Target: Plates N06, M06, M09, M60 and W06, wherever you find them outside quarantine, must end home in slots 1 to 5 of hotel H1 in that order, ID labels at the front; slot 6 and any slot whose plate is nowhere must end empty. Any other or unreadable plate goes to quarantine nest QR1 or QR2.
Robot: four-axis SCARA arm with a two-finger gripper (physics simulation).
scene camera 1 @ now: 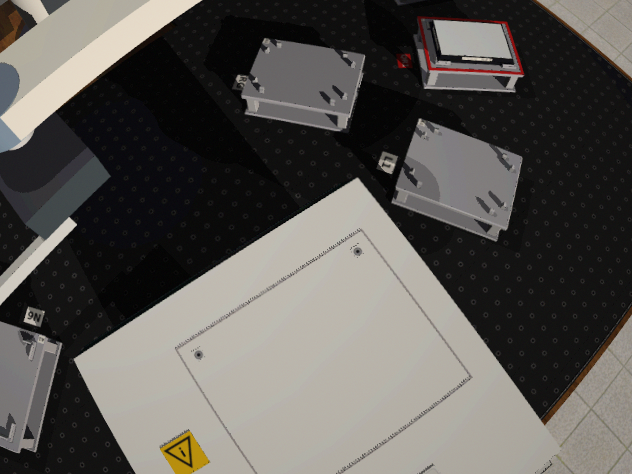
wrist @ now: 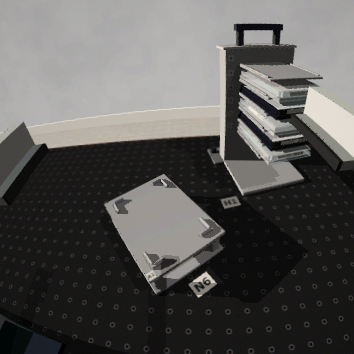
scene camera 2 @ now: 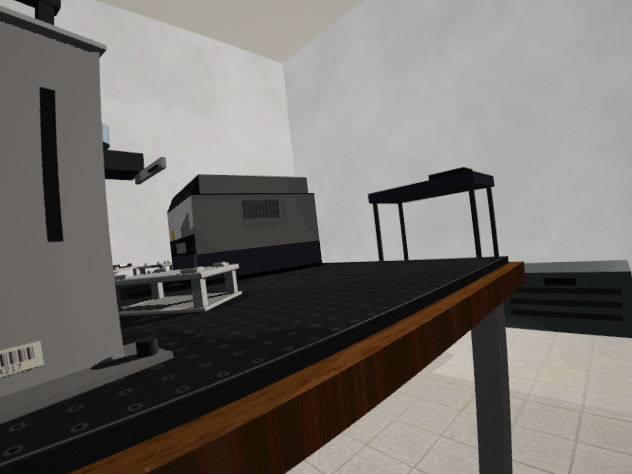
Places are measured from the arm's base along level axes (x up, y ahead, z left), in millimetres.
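Where they show: gripper, fingertip midpoint: (wrist: 162, 114) (scene camera 2: 115, 157).
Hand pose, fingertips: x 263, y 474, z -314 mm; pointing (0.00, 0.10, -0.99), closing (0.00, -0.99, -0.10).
After its pixels a point has its place.
Hotel H1 (wrist: 230, 120) @(x 116, y 392, z -602 mm) (scene camera 2: 76, 153) @(x 167, y 393, z -633 mm) stands upright and holds a stack of several light and dark plates (wrist: 275, 112) @(x 183, y 347, z -487 mm). Their labels are too small to read, and its back faces scene camera 2. Nest N6 (wrist: 160, 215) @(x 63, y 518, z -411 mm) (scene camera 1: 15, 377) @(x 63, y 536, z -380 mm) has a bare top. Nests RG (scene camera 1: 306, 76) @(x 63, y 451, z 212 mm) and L1 (scene camera 1: 464, 173) @(x 63, y 718, z 267 mm) are bare too. A dark plate with a white top (scene camera 1: 472, 40) @(x 77, y 570, z 462 mm) lies in a red-rimmed quarantine nest (scene camera 1: 474, 70) @(x 64, y 608, z 424 mm); its label is unreadable. My gripper (wrist: 162, 114) @(x 263, y 474, z -314 mm) is open and empty, its fingers wide apart at both sides of the wrist view, high above the table.
A big pale housing (scene camera 1: 326, 331) @(x 264, y 775, z -44 mm) with a yellow warning sign (scene camera 1: 184, 452) @(x 265, y 778, z -196 mm) fills the lower part of scene camera 1. In scene camera 2 a grey instrument (scene camera 2: 255, 224) @(x 142, y 783, z -243 mm) and a dark raised stand (scene camera 2: 433, 188) are behind the nest beside the hotel. The table edge (scene camera 2: 357, 357) @(x 0, y 537, z -744 mm) is wooden.
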